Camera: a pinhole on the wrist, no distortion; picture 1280 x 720 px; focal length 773.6 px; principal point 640.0 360.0 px. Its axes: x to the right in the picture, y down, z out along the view. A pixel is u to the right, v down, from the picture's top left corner.
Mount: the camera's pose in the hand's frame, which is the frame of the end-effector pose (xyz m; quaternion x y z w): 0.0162 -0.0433 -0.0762 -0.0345 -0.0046 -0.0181 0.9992
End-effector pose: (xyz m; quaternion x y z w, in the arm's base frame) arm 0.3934 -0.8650 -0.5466 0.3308 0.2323 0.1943 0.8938
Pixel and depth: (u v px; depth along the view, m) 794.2 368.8 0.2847
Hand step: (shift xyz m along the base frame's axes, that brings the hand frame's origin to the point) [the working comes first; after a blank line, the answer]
In the camera's frame: 0.0567 0.0032 0.2847

0.1753 -0.0847 0.1046
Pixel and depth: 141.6 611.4 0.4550
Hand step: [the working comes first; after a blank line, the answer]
In the camera's frame: -0.2931 0.1479 0.4550

-0.0546 -0.2173 0.4238
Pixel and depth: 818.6 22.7 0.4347
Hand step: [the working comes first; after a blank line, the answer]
In the camera's frame: 0.1004 -0.1895 0.4347

0.3285 -0.2782 0.0794
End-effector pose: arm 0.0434 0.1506 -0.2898 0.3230 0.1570 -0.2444 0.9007
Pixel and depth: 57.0 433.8 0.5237
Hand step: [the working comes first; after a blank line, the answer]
In the camera's frame: -0.3947 0.0500 0.5237

-0.2307 -0.1218 0.5219
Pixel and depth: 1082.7 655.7 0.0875
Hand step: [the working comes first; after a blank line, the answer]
In the camera's frame: 0.0501 0.0334 0.0875

0.0536 -0.0326 -0.0254
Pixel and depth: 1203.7 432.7 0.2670
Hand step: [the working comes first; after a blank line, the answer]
In the camera's frame: 0.1946 0.0251 0.2670

0.1942 -0.2010 0.0456
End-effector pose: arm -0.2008 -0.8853 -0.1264 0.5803 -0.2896 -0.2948 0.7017
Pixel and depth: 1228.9 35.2 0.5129
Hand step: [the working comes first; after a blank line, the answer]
In the camera's frame: 0.3904 -0.2153 0.5129

-0.0988 -0.6244 -0.1356
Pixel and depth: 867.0 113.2 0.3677
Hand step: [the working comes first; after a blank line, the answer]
In the camera's frame: 0.1079 -0.1173 0.3677

-0.1583 -0.3018 -0.0816
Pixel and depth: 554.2 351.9 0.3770
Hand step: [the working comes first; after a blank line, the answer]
In the camera's frame: -0.0418 -0.0039 0.3770

-0.2448 -0.1744 0.0263
